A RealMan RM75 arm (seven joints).
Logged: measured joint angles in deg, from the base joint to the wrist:
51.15 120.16 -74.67 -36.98 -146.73 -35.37 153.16
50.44 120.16 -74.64 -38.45 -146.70 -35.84 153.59
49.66 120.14 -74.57 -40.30 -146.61 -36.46 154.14
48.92 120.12 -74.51 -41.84 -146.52 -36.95 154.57
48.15 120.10 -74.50 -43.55 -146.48 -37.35 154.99
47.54 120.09 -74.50 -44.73 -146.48 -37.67 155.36
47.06 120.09 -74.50 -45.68 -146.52 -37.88 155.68
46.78 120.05 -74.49 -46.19 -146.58 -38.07 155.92
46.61 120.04 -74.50 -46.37 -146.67 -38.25 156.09
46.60 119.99 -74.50 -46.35 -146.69 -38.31 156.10
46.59 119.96 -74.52 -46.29 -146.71 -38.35 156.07
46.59 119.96 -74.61 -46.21 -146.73 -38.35 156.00
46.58 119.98 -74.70 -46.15 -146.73 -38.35 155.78
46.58 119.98 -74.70 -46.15 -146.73 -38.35 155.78
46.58 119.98 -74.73 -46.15 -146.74 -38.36 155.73
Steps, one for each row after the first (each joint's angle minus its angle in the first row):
-0.71 0.00 0.03 -1.47 0.03 -0.47 0.43
-1.49 -0.02 0.10 -3.32 0.12 -1.09 0.98
-2.23 -0.04 0.16 -4.86 0.21 -1.58 1.41
-3.00 -0.06 0.17 -6.57 0.25 -1.98 1.83
-3.61 -0.07 0.17 -7.75 0.25 -2.30 2.20
-4.09 -0.07 0.17 -8.70 0.21 -2.51 2.52
-4.37 -0.11 0.18 -9.21 0.15 -2.70 2.76
-4.54 -0.12 0.17 -9.39 0.06 -2.88 2.93
-4.55 -0.17 0.17 -9.37 0.04 -2.94 2.94
-4.56 -0.20 0.15 -9.31 0.02 -2.98 2.91
-4.56 -0.20 0.06 -9.23 0.00 -2.98 2.84
-4.57 -0.18 -0.03 -9.17 0.00 -2.98 2.62
-4.57 -0.18 -0.03 -9.17 0.00 -2.98 2.62
-4.57 -0.18 -0.06 -9.17 -0.01 -2.99 2.57

